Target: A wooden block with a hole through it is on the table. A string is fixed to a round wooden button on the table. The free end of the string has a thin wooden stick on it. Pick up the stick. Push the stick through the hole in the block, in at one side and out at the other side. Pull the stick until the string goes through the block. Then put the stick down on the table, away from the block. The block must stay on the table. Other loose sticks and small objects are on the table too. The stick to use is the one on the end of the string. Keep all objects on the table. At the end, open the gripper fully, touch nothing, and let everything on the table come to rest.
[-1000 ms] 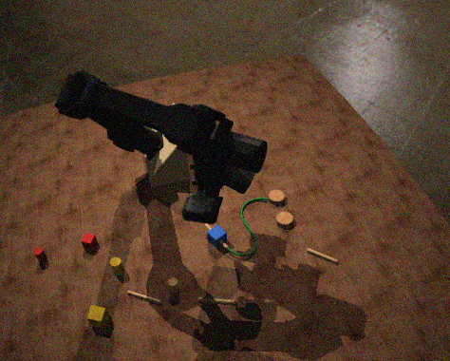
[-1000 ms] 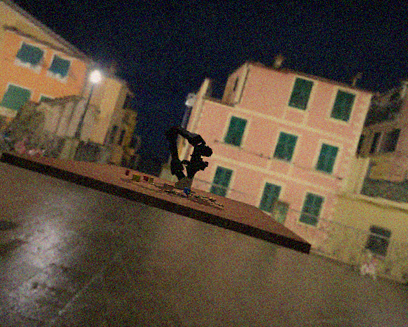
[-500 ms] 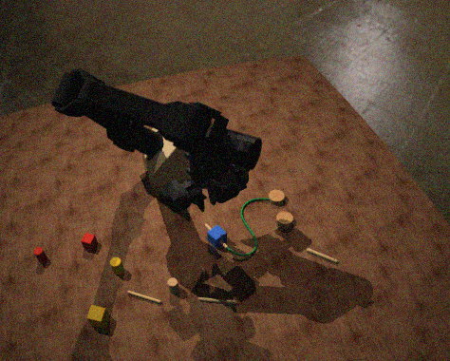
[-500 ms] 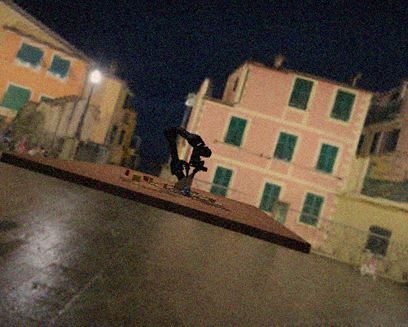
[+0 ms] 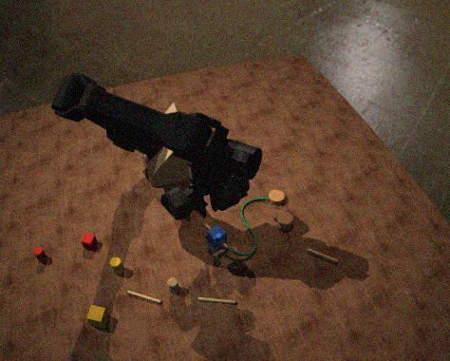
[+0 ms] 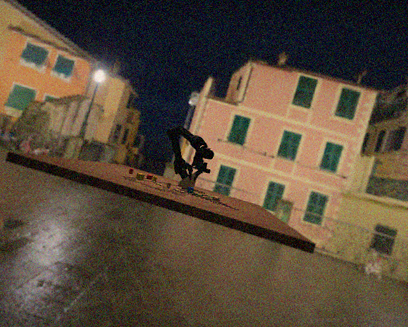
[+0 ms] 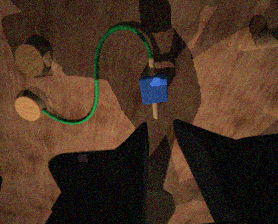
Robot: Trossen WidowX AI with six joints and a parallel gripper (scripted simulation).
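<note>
Now: the blue cube 2 cm ahead of my gripper tip, 1 cm to the left of it and 6 cm below it. Round my gripper tip: wooden peg (13 cm ahead, 10 cm to the right, 6 cm below); then yellow cylinder (6 cm ahead, 22 cm to the right, 5 cm below); then thin wooden stick (3 cm ahead, 2 cm to the left, 6 cm below).
</note>
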